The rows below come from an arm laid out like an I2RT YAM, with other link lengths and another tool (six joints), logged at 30 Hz.
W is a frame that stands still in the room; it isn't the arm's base.
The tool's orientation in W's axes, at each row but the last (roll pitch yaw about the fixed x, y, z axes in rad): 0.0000 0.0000 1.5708; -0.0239 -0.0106 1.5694; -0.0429 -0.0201 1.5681; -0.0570 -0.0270 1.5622
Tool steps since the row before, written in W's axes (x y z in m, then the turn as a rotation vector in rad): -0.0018 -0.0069 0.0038 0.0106 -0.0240 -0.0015; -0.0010 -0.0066 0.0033 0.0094 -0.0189 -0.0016; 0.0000 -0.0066 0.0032 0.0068 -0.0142 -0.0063; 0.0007 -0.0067 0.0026 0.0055 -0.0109 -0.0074
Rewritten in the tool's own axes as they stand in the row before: -0.0069 0.0018 0.0038 -0.0240 -0.0106 -0.0015; -0.0066 0.0009 0.0034 -0.0189 -0.0094 -0.0016; -0.0065 -0.0002 0.0033 -0.0143 -0.0066 -0.0063; -0.0066 -0.0009 0.0027 -0.0110 -0.0052 -0.0074
